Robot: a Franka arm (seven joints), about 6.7 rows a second.
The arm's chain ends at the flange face. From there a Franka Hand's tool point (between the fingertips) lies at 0.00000 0.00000 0.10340 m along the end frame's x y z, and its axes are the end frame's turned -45 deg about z.
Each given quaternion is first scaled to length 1.
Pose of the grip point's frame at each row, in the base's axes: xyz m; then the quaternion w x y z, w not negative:
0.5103 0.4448 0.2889 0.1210 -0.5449 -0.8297 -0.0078
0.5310 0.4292 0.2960 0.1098 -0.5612 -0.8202 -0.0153
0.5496 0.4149 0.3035 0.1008 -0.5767 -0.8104 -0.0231
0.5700 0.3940 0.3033 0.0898 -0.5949 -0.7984 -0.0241
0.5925 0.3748 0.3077 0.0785 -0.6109 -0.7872 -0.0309
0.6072 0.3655 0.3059 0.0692 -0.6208 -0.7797 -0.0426
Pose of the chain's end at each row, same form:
0.5302 0.4298 0.3893 0.1148 -0.8209 -0.5580 0.0391
0.5478 0.4139 0.3969 0.1073 -0.8324 -0.5430 0.0279
0.5637 0.3990 0.4047 0.1020 -0.8429 -0.5280 0.0172
0.5819 0.3790 0.4049 0.0922 -0.8552 -0.5100 0.0121
0.6014 0.3599 0.4096 0.0843 -0.8656 -0.4935 0.0015
0.6129 0.3497 0.4079 0.0802 -0.8720 -0.4828 -0.0129

